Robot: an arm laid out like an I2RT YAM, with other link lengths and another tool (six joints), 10 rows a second.
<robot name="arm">
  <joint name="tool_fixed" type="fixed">
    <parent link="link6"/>
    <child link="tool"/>
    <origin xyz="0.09 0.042 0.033" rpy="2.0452 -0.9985 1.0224"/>
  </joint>
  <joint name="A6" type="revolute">
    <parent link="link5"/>
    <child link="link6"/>
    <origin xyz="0.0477 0 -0.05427" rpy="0 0 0"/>
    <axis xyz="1 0 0"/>
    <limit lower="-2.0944" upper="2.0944"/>
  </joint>
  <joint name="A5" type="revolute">
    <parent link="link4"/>
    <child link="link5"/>
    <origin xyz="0.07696 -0.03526 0.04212" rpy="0 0 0"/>
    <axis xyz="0 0 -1"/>
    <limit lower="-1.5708" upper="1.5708"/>
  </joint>
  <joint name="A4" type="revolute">
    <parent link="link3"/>
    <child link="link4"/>
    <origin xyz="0.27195 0.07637 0.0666" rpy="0 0 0"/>
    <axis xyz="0 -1 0"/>
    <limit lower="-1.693" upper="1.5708"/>
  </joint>
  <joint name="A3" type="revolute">
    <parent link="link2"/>
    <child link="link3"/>
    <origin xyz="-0.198 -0.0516 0" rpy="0 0 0"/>
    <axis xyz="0 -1 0"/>
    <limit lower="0" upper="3.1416"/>
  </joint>
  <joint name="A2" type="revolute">
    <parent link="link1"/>
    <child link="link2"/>
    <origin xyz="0.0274 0.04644 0.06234" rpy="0 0 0"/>
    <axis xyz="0 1 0"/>
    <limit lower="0" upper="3.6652"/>
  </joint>
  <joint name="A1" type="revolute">
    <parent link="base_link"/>
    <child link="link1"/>
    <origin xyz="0 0 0.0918" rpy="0 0 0"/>
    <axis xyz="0 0 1"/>
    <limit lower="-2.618" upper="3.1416"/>
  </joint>
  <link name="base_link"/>
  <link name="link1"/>
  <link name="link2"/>
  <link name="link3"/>
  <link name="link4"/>
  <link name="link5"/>
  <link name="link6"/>
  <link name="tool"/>
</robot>
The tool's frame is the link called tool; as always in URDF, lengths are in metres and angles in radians.
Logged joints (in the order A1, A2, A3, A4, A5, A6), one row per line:
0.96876, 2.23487, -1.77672, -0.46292, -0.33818, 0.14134
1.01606, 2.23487, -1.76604, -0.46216, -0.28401, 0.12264
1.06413, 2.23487, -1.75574, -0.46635, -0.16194, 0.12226
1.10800, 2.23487, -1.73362, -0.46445, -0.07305, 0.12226
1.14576, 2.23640, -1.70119, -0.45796, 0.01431, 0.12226
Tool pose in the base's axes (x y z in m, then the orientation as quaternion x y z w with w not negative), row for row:
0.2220, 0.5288, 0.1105, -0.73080, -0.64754, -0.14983, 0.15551
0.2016, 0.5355, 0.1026, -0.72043, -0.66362, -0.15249, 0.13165
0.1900, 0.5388, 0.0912, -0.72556, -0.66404, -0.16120, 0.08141
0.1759, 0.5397, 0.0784, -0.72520, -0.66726, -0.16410, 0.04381
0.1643, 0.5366, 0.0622, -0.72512, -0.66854, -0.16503, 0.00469
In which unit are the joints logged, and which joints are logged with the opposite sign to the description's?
The joints are logged in radians. Opposite sign: A3.
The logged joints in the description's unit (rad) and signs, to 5 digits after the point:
0.96876, 2.23487, 1.77672, -0.46292, -0.33818, 0.14134
1.01606, 2.23487, 1.76604, -0.46216, -0.28401, 0.12264
1.06413, 2.23487, 1.75574, -0.46635, -0.16194, 0.12226
1.10800, 2.23487, 1.73362, -0.46445, -0.07305, 0.12226
1.14576, 2.23640, 1.70119, -0.45796, 0.01431, 0.12226

